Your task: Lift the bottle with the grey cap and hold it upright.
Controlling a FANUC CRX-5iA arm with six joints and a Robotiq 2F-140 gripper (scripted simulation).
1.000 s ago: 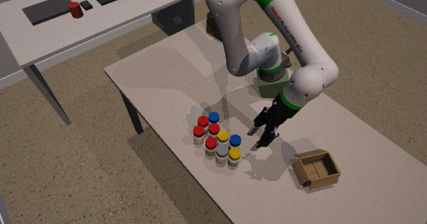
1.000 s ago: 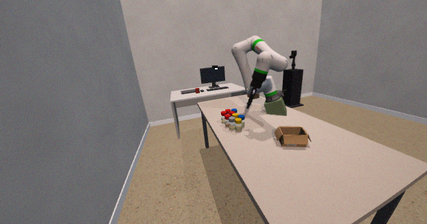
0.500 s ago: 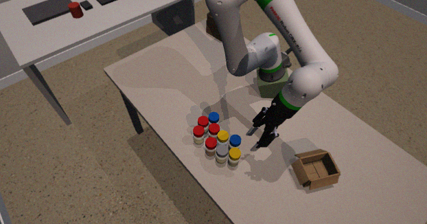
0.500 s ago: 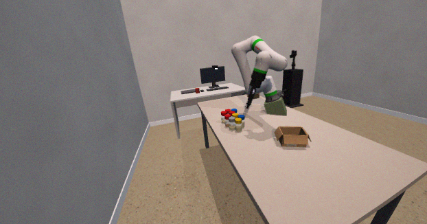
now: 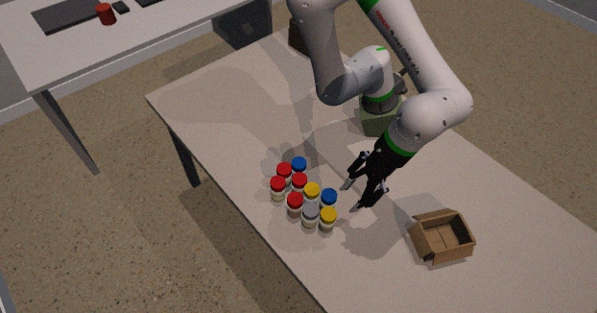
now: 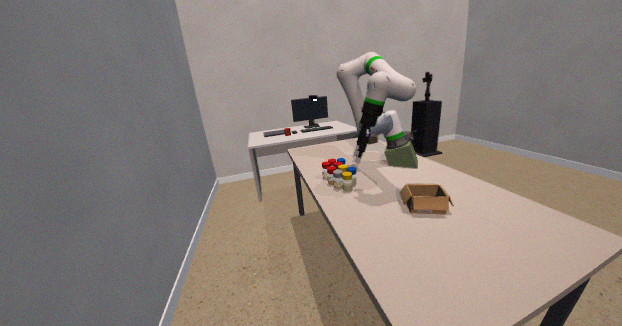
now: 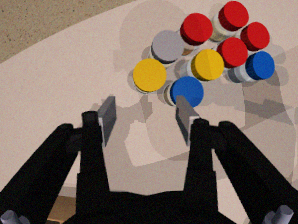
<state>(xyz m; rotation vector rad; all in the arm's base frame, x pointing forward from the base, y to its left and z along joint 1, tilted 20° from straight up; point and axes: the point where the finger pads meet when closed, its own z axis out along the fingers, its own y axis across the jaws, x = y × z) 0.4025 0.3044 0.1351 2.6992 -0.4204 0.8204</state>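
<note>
My gripper is now 90 mm short of the grey-capped bottle, 80 mm to the left of it and 170 mm above it. From my hand the other things lie so: yellow-capped bottle (50 mm ahead, 30 mm to the right, 170 mm below).
</note>
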